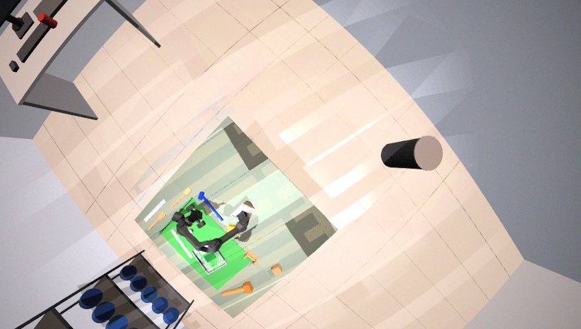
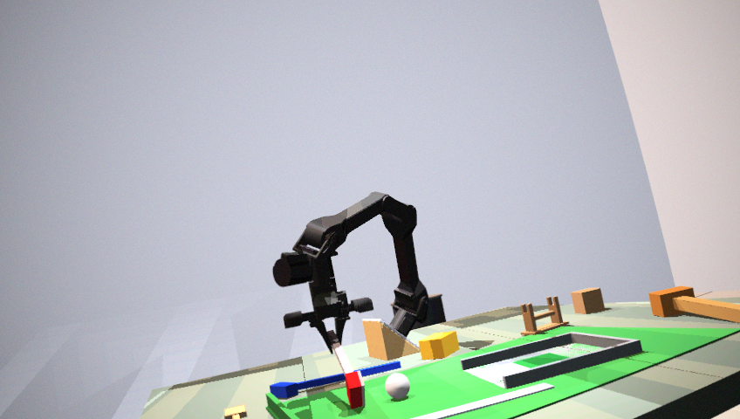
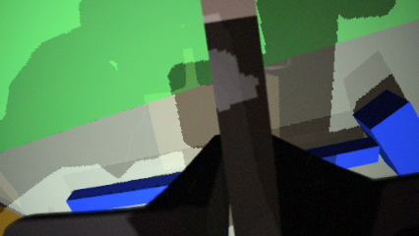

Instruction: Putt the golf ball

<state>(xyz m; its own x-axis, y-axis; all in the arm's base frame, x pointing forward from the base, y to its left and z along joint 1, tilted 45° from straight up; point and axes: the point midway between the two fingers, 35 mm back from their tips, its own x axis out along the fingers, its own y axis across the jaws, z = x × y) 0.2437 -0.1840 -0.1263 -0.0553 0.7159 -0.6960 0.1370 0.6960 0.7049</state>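
The blue putter lies 60 mm below my gripper tip and 60 mm behind it. Round my gripper tip: white golf ball: 230 mm ahead, 50 mm to the left, 50 mm below; then green mat: 240 mm ahead, 220 mm to the left, 70 mm below; then yellow block: 270 mm to the left, 90 mm behind, 50 mm below.
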